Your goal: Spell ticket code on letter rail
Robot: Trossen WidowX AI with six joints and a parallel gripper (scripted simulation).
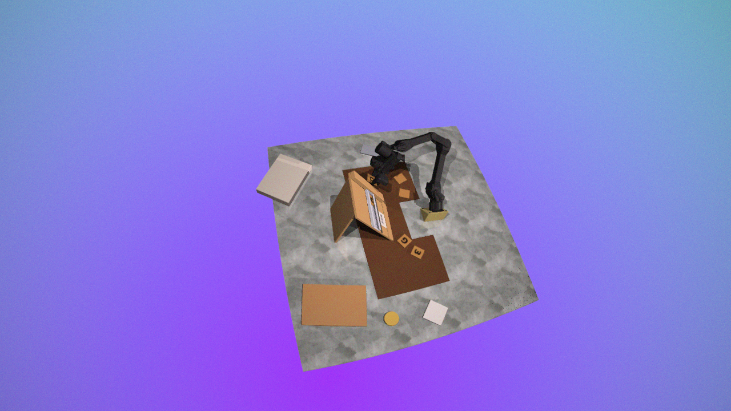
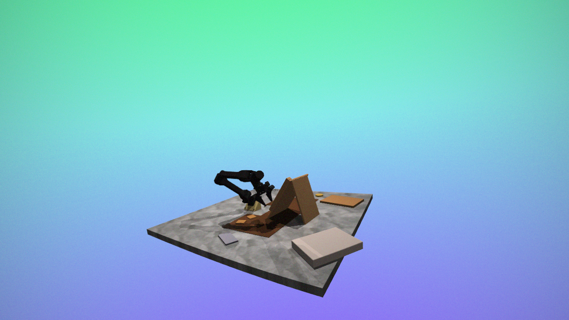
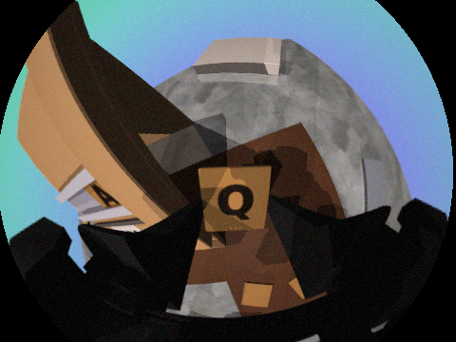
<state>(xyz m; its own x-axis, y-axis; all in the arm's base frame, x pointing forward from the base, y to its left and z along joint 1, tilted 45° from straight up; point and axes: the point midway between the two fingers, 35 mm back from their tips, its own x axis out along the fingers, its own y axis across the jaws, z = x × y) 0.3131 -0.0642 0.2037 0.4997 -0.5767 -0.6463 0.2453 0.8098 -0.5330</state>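
Now: the white ticket 10 mm behind my gripper tip, 210 mm to the left of it and 50 mm below it. Round my gripper tip: pale box (460 mm ahead, 150 mm to the right, 110 mm below); grey card (90 mm behind, 290 mm to the right, 130 mm below); brown mat (120 mm behind, 200 mm to the left, 130 mm below).
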